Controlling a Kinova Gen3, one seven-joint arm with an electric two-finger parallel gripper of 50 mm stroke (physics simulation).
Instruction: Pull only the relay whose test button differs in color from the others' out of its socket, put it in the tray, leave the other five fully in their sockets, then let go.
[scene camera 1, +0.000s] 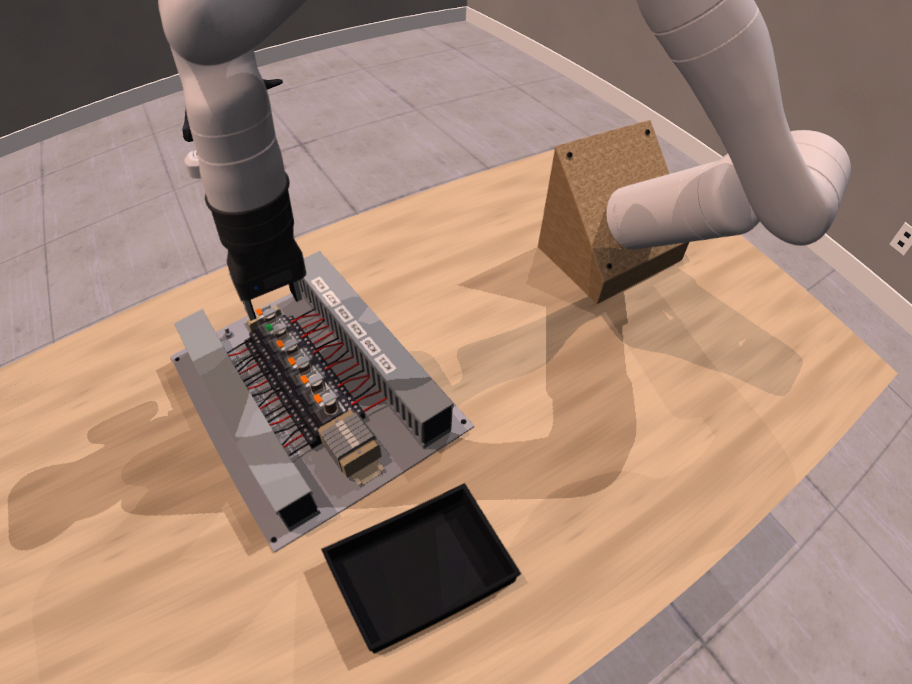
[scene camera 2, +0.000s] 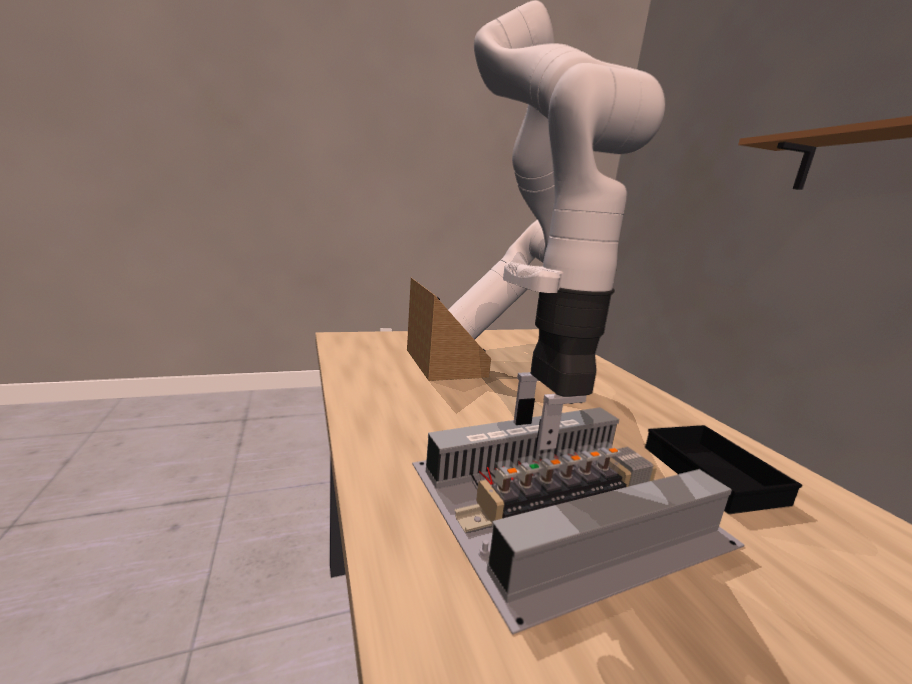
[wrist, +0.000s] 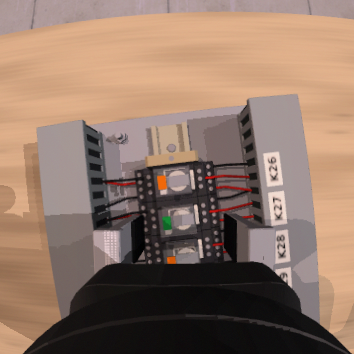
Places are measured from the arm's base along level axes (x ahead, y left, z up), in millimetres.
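Where they show: gripper, fingertip midpoint: (scene camera 1: 273, 304) (scene camera 2: 533, 435) (wrist: 183, 231); arm's base, link origin: (scene camera 1: 630, 218) (scene camera 2: 459, 326).
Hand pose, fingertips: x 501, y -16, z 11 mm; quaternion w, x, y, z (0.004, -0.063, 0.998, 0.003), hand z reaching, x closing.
Observation:
Things, the pixels of their top centre, and the offset from my fingertips.
- relay with the green test button, top centre: (wrist: 177, 221) (scene camera 1: 275, 324) (scene camera 2: 530, 462) 5 mm ahead, 1 mm right, 34 mm down
- end relay, top centre: (wrist: 172, 180) (scene camera 2: 508, 466) (scene camera 1: 264, 308) 12 mm ahead, 31 mm right, 34 mm down
- third relay, top centre: (wrist: 181, 261) (scene camera 1: 286, 340) (scene camera 2: 551, 457) 2 mm back, 29 mm left, 34 mm down
- black tray, top centre: (scene camera 1: 419, 563) (scene camera 2: 717, 453) 49 mm back, 320 mm left, 68 mm down
- terminal block, top centre: (scene camera 1: 351, 439) 34 mm back, 171 mm left, 56 mm down
- end stop, top centre: (wrist: 170, 157) (scene camera 2: 491, 490) (scene camera 1: 263, 314) 17 mm ahead, 50 mm right, 62 mm down
The relay with the green test button (scene camera 1: 269, 326) (scene camera 2: 534, 466) (wrist: 181, 220) is second in the row, near label K27, seated in its socket. The other five relays have orange buttons and sit in their sockets; among them are the end relay (scene camera 1: 263, 312) (scene camera 2: 511, 471) (wrist: 176, 181) and the third relay (wrist: 185, 251). My gripper (scene camera 1: 274, 306) (scene camera 2: 536, 435) (wrist: 183, 231) is open and empty, pointing down a little above the row. In the wrist view its fingers stand on either side of the row, around the level of the green-button and third relays. The black tray (scene camera 1: 419, 574) (scene camera 2: 766, 496) is empty.
Grey wiring ducts (scene camera 1: 375, 338) (scene camera 1: 246, 419) (scene camera 2: 611, 522) (wrist: 65, 175) flank the row, with red and black wires between. A terminal block (scene camera 1: 349, 441) stands at the row's tray end, an end stop (scene camera 2: 489, 500) (wrist: 171, 159) at the other. The arm's wooden wedge base (scene camera 1: 567, 228) (scene camera 2: 449, 342) stands behind.

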